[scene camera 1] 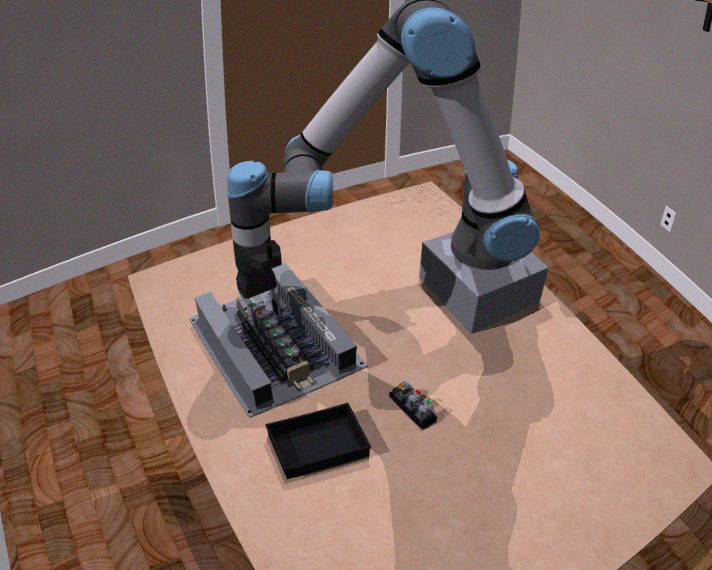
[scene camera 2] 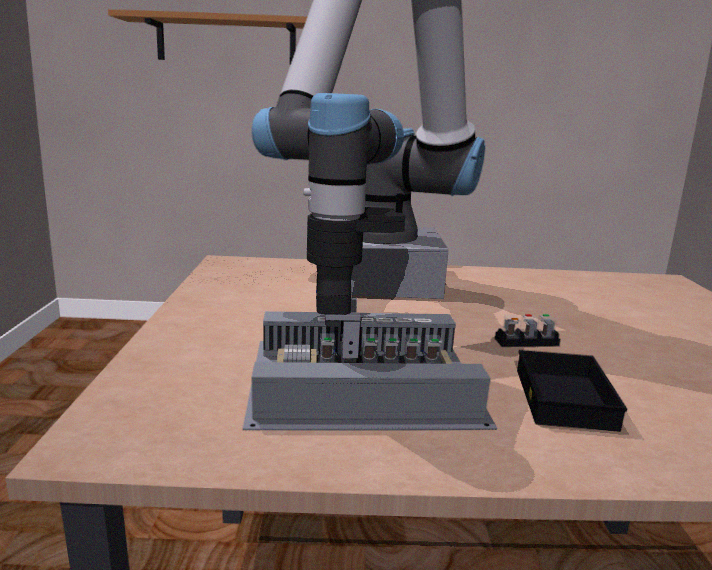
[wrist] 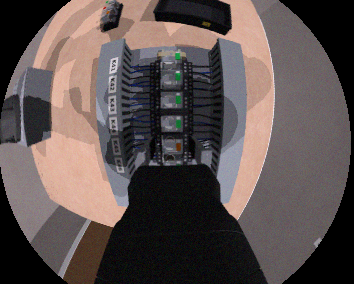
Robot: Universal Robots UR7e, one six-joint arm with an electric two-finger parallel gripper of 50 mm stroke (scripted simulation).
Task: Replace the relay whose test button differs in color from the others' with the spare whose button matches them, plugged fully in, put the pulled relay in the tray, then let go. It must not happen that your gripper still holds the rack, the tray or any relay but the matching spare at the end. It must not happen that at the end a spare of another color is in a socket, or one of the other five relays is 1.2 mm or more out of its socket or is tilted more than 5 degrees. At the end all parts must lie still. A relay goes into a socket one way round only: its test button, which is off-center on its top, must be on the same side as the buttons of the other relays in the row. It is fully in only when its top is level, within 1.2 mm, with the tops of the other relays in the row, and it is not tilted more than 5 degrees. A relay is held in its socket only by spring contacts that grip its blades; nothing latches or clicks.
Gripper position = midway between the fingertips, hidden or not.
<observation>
In view: my gripper [scene camera 2: 348, 348] and a black tray [scene camera 2: 582, 395].
The black tray is seen too in scene camera 1 [scene camera 1: 308, 438]. My gripper is seen too in scene camera 1 [scene camera 1: 264, 318] and in the wrist view [wrist: 172, 143].
</observation>
